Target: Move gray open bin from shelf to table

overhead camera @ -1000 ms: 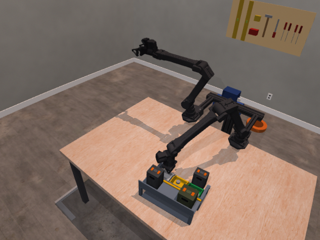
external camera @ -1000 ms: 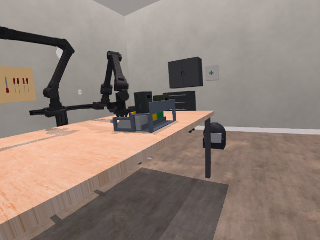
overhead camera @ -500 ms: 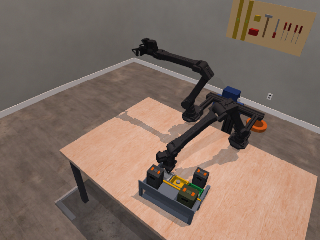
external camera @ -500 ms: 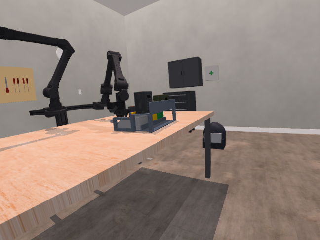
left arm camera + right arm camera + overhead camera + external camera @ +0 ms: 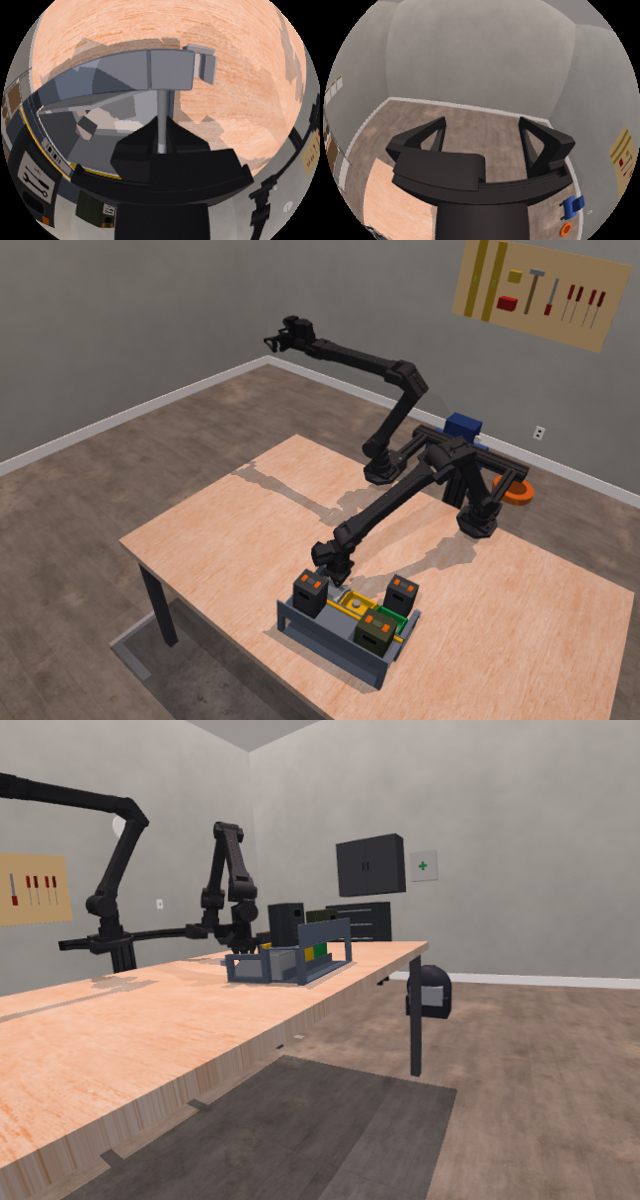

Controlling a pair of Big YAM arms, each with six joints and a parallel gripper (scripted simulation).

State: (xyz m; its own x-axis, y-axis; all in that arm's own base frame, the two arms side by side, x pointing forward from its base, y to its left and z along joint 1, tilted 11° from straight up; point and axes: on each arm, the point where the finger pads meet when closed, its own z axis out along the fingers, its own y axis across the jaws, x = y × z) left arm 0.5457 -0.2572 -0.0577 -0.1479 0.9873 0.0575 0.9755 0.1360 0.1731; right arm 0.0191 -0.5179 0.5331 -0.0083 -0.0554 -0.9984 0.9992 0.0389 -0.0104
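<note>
My left hand is 80 mm short of the gray open bin, 10 mm to the right of it and 10 mm below it. From my left hand the other things lie so: yellow bin (120 mm to the left, 60 mm ahead, 10 mm above); then gray shelf (130 mm to the left, 90 mm ahead, 30 mm above); then green bin (230 mm to the left, 50 mm ahead, 10 mm above).
</note>
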